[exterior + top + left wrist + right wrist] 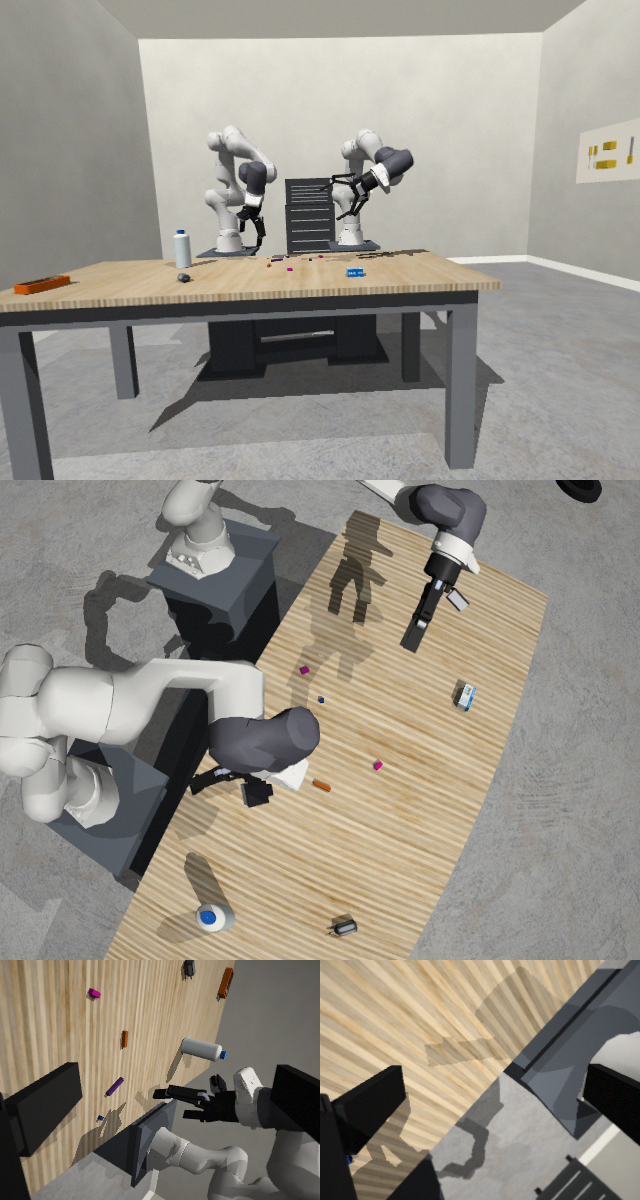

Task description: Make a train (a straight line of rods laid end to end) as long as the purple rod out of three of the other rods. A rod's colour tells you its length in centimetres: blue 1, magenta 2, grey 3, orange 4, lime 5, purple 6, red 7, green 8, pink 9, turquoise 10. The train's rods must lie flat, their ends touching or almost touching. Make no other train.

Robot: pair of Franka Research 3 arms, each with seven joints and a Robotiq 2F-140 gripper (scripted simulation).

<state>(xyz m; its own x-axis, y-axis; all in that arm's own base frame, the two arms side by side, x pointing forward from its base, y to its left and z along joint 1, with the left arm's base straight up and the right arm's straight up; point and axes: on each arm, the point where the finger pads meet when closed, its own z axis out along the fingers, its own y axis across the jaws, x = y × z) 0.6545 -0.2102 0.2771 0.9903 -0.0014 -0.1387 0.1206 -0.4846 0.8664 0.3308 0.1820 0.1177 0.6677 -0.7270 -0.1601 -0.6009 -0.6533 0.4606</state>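
Now: right hand 130 mm to the right of the purple rod, 110 mm above it and 80 mm short of it. The rest, counted from my right hand: dark object: 370 mm ahead, 230 mm to the right, 100 mm below; then white bottle: 310 mm to the right, 90 mm ahead, 30 mm below; then orange rod: 200 mm ahead, 110 mm below, 90 mm to the left.
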